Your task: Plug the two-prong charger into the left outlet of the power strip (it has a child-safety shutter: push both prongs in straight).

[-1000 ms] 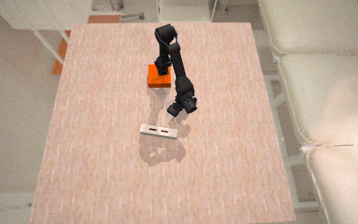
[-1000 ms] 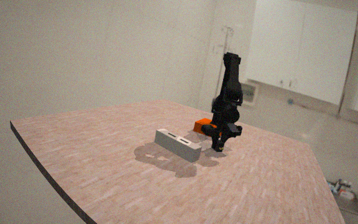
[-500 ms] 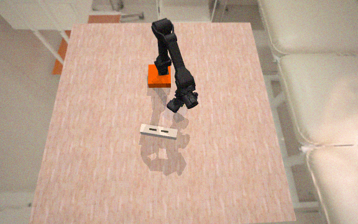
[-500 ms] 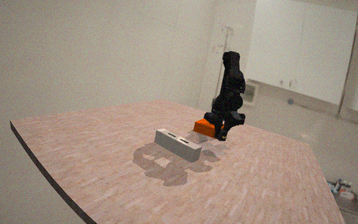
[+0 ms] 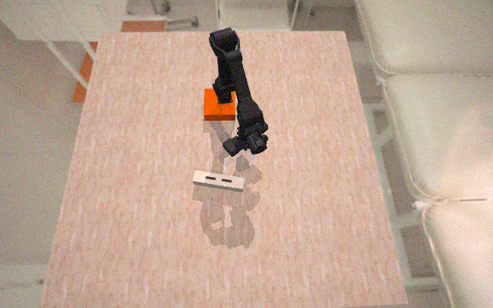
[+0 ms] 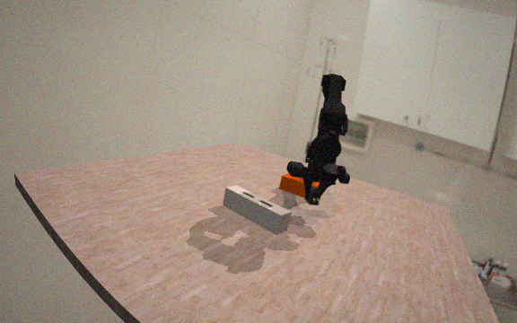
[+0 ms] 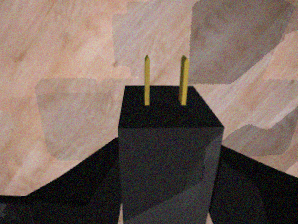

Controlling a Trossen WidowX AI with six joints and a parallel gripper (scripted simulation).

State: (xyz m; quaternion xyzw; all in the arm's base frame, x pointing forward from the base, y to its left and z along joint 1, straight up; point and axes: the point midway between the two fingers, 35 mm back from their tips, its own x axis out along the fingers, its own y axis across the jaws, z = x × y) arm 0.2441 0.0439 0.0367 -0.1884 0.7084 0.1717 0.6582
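Now: the black two-prong charger 2 cm ahead of my gripper tip, 1 cm to the left of it and 1 cm above it.
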